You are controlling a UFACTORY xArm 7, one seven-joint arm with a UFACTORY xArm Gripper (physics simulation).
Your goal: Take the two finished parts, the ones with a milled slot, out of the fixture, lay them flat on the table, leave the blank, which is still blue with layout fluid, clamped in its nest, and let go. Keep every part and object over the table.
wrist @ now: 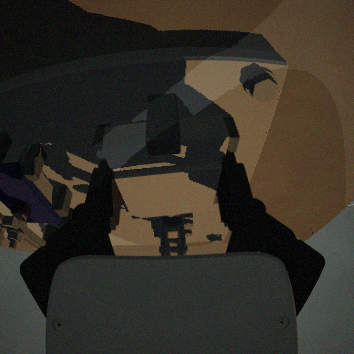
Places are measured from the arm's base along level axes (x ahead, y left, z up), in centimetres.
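Pixels of known places: gripper, between the fingertips: [167, 159].
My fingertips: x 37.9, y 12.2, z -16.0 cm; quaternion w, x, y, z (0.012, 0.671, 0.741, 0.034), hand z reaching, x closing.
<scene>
Behind a point stands the place of what it marks.
My gripper [167, 159] @(x 37.9, y 12.2, z -16.0 cm) points down at the nest, its black fingers at the left and right sides of a tan finished part [162, 195] @(x 39.3, y 11.9, z -14.2 cm). The fingers appear to touch it, shut on it. A dark slot line crosses the part near its far side. The part sits low among the nest's blocks, much of it in shadow; whether it is clear of its seat cannot be told. The blank [24, 194] @(x 39.0, y 2.4, z -13.9 cm), dark blue-purple, lies between clamp blocks at the left, partly in shadow. The second finished part cannot be made out in the wrist view.
The tan fixture plate [250, 120] @(x 34.8, y 16.9, z -16.5 cm) extends under the nest, with a round stud [262, 87] @(x 32.0, y 16.5, z -15.8 cm) near its far right corner. A dark upright block [163, 125] @(x 33.3, y 11.7, z -14.0 cm) stands behind the held part. Clamp hardware [15, 227] @(x 39.8, y 1.8, z -11.7 cm) is at the lower left. Brown table [312, 140] @(x 37.3, y 24.1, z -18.0 cm) lies right of the plate.
</scene>
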